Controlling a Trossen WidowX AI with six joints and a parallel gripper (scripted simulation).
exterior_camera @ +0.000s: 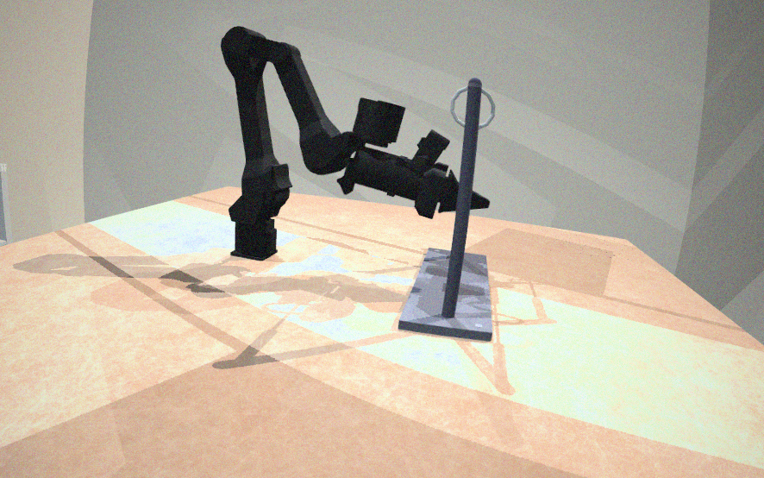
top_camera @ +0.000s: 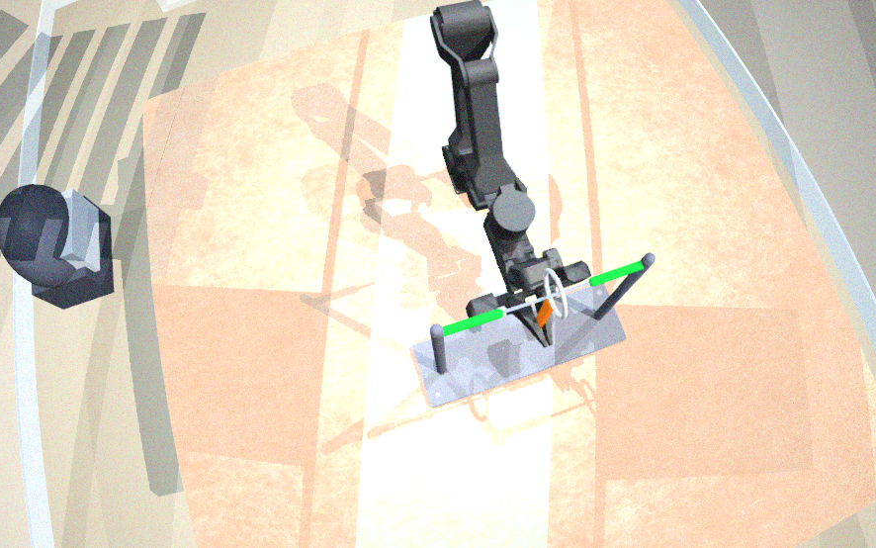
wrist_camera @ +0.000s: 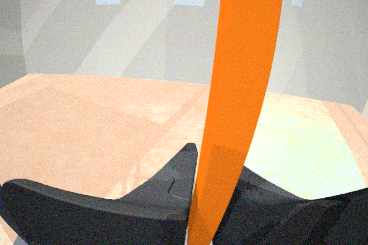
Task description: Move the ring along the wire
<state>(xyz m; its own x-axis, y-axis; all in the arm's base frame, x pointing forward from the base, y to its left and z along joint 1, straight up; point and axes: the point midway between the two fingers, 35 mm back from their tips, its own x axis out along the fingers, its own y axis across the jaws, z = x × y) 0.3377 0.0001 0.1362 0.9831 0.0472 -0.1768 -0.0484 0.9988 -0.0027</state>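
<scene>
My gripper tip is 9 cm below the ring with orange handle and 4 cm past it.
</scene>
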